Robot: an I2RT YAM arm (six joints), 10 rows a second.
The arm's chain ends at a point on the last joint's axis. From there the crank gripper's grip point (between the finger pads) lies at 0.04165 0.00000 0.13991 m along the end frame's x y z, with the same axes.
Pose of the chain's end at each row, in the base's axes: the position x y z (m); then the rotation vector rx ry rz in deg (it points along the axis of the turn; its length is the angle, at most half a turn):
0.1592 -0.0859 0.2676 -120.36 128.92 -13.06
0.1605 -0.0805 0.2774 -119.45 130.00 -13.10
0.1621 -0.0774 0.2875 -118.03 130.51 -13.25
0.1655 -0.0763 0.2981 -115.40 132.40 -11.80
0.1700 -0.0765 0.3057 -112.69 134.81 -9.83
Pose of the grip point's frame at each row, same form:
0.1758 -0.1372 0.1319 -120.36 128.92 -13.06
0.1761 -0.1322 0.1418 -119.45 130.00 -13.10
0.1782 -0.1285 0.1517 -118.03 130.51 -13.25
0.1793 -0.1253 0.1613 -115.40 132.40 -11.80
0.1801 -0.1232 0.1677 -112.69 134.81 -9.83

